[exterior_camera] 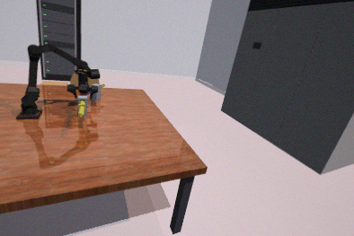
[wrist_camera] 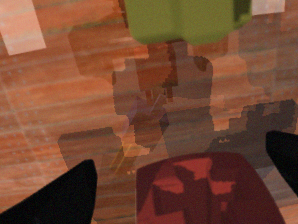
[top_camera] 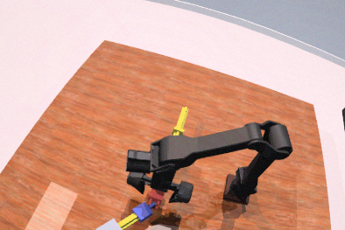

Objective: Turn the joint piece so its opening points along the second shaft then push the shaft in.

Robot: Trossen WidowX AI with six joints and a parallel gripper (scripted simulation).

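Right now my gripper tip is 4 cm below the red square joint piece and 1 cm to the right of it.
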